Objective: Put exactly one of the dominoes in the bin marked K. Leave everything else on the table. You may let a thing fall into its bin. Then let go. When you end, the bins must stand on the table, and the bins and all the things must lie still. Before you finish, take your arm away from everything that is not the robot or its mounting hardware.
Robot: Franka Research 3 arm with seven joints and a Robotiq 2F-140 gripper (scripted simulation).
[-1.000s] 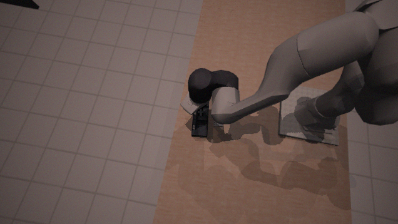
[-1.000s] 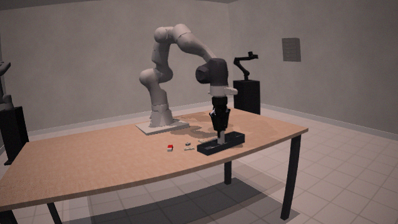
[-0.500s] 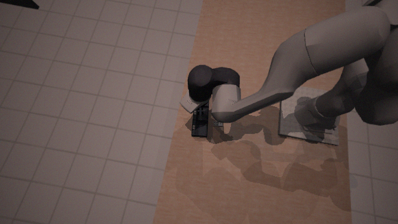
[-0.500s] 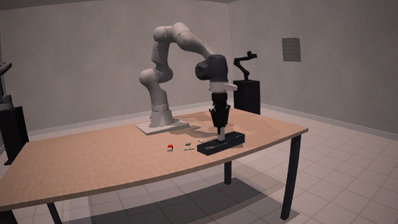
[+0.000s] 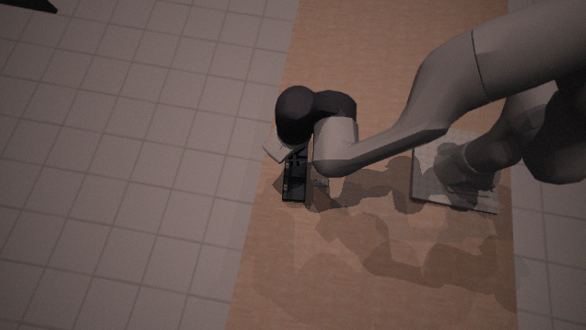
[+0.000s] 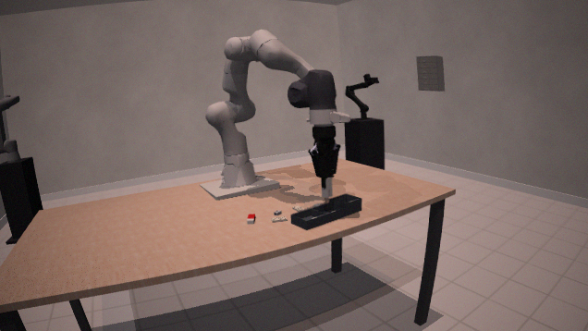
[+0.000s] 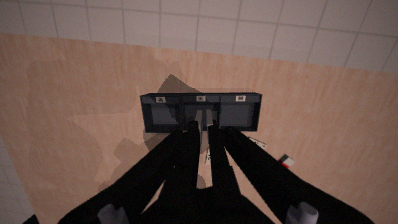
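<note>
My hand is 11 cm past the white domino, 11 cm above it and 3 cm to the right of it. Round my hand: red-and-white block: 24 cm to the right, 10 cm below, 10 cm behind; bin: 9 cm below, 1 cm to the left, 1 cm behind; grey piece: 14 cm to the right, 12 cm behind, 10 cm below.
</note>
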